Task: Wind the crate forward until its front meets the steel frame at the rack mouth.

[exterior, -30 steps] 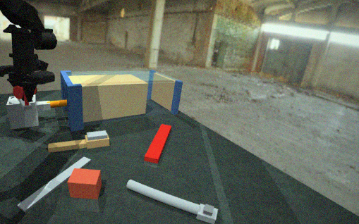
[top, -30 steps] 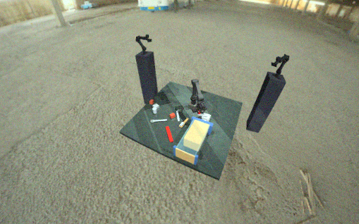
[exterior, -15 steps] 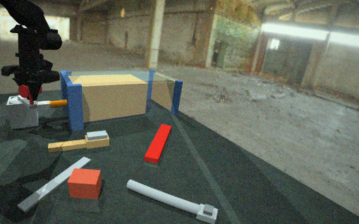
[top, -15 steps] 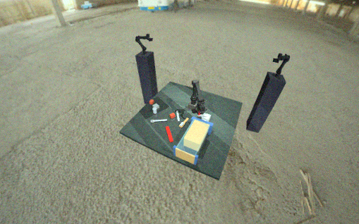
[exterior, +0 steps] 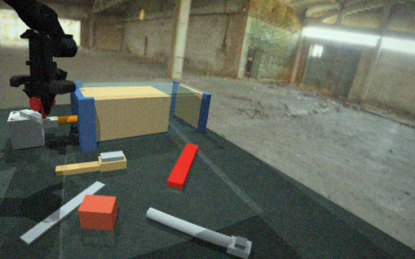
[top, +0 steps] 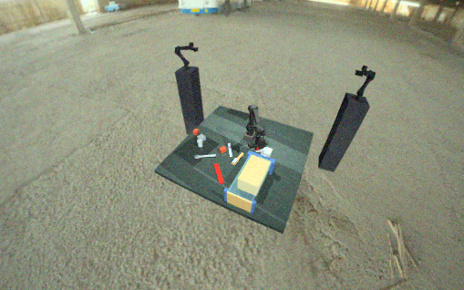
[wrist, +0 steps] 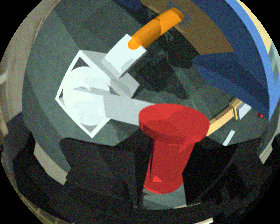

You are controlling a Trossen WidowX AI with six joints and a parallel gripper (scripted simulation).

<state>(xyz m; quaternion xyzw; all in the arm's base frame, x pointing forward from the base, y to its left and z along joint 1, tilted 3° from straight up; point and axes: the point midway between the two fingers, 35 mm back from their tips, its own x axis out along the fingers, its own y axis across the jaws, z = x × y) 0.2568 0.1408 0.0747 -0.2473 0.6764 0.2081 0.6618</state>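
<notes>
Right now my gripper tip is 2 cm below the red knob. Round my gripper tip: wooden-handled tool (17 cm to the right, 9 cm below, 9 cm ahead); then winch (8 cm to the left, 8 cm below, 6 cm behind); then winch handle (3 cm to the left, 2 cm behind, 1 cm below).
</notes>
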